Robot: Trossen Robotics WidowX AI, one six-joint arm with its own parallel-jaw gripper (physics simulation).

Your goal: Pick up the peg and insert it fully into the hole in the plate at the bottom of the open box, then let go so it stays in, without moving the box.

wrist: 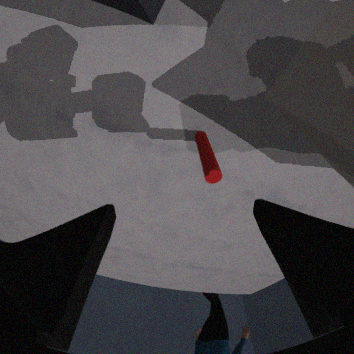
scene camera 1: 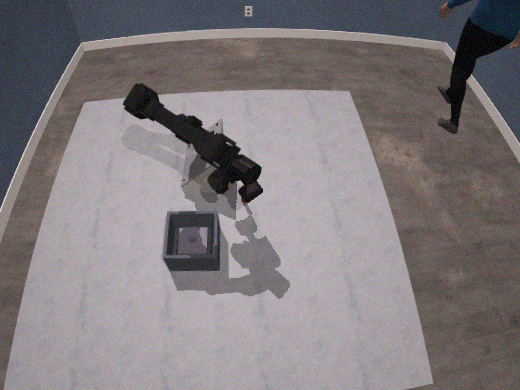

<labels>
my gripper: wrist 184,209; scene camera 1 246,186
</labels>
